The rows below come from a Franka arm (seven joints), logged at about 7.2 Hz.
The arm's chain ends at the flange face. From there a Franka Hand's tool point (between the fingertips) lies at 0.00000 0.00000 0.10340 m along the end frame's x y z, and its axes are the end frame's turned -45 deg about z.
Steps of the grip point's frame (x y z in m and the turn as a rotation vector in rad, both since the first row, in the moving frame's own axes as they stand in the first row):
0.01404, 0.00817, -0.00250, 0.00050, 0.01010, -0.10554
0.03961, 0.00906, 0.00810, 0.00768, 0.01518, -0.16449
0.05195, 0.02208, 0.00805, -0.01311, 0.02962, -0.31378
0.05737, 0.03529, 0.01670, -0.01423, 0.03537, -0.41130
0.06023, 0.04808, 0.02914, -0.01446, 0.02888, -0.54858
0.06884, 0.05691, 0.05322, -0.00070, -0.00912, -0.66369
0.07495, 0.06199, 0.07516, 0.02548, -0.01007, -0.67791
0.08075, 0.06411, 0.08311, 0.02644, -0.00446, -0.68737
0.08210, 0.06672, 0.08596, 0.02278, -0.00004, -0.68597
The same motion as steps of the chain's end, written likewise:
0.01505, -0.00334, -0.00249, 0.00750, 0.00679, -0.10554
0.03401, -0.01989, 0.00811, 0.01616, 0.00530, -0.16449
0.04946, -0.01945, 0.00810, 0.01167, 0.03021, -0.31378
0.06231, -0.01338, 0.01677, 0.01495, 0.03507, -0.41130
0.07386, -0.00674, 0.02919, 0.01020, 0.03065, -0.54858
0.08926, -0.00930, 0.05322, -0.00694, -0.00595, -0.66369
0.09960, -0.00897, 0.07520, 0.01090, -0.02514, -0.67791
0.10505, -0.01103, 0.08315, 0.01554, -0.02185, -0.68737
0.10732, -0.00989, 0.08599, 0.01608, -0.01614, -0.68597

